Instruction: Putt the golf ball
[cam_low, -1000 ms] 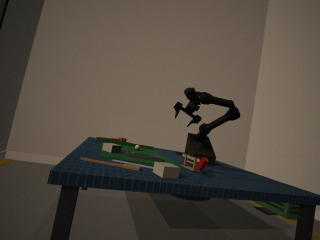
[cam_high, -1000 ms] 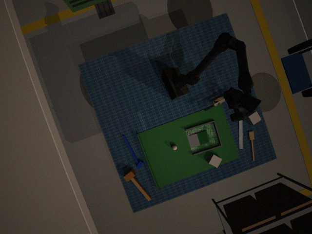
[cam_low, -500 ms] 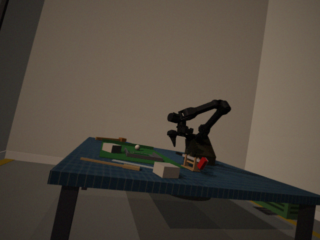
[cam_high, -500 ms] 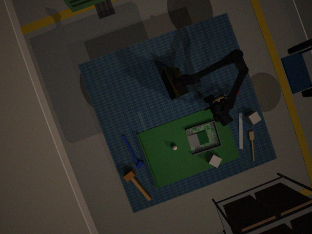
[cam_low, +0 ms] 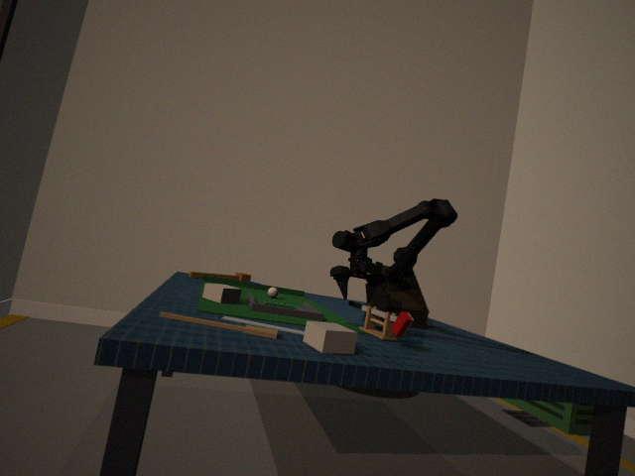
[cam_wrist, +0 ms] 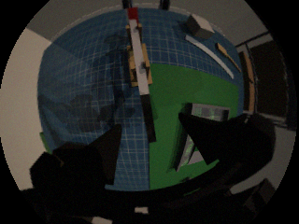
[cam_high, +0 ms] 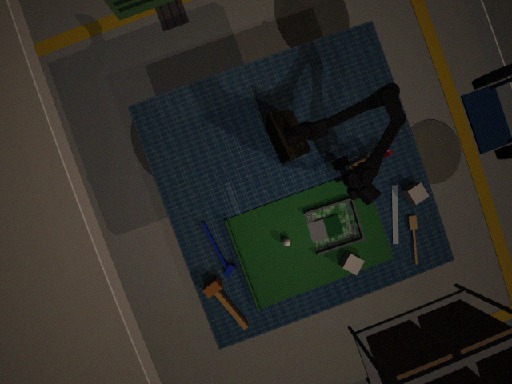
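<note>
Right now my gripper tip is 10 mm past the red putter, 110 mm to the right of it and 20 mm above it. Round my gripper tip: green turf mat (220 mm ahead, 260 mm to the right, 80 mm below); then white golf ball (160 mm ahead, 380 mm to the right, 50 mm below); then blue putter (50 mm ahead, 700 mm to the right, 60 mm below).
</note>
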